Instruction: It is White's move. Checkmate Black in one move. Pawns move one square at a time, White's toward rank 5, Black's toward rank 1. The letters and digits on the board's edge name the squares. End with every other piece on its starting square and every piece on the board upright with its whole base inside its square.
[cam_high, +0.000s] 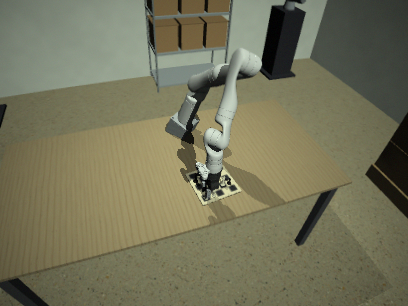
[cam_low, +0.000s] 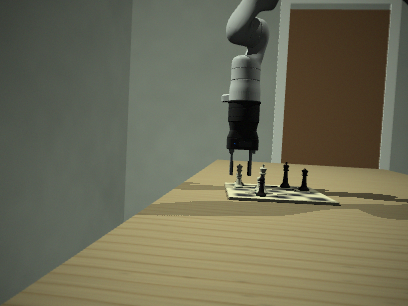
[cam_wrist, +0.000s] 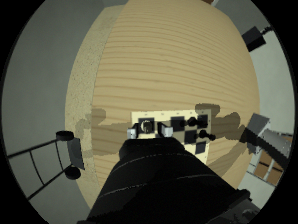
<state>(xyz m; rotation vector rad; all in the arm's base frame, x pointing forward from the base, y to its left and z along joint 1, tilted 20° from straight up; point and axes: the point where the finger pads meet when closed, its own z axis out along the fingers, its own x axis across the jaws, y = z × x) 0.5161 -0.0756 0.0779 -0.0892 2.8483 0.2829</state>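
Now: hand 40 mm to the right of the white pawn and 30 mm above it. Round my hand: chessboard: 80 mm behind, 70 mm to the left, 50 mm below; black piece: 150 mm to the left, 50 mm behind, 20 mm below.
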